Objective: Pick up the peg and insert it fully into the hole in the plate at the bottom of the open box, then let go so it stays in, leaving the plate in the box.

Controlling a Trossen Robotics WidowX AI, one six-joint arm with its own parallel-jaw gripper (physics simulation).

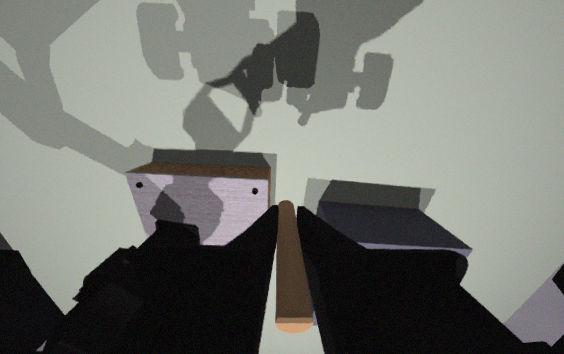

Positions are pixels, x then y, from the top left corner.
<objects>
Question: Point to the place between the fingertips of the gripper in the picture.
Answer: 287, 211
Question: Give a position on a brown peg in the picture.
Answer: At 294, 314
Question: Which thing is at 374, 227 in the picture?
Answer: A box.
</objects>
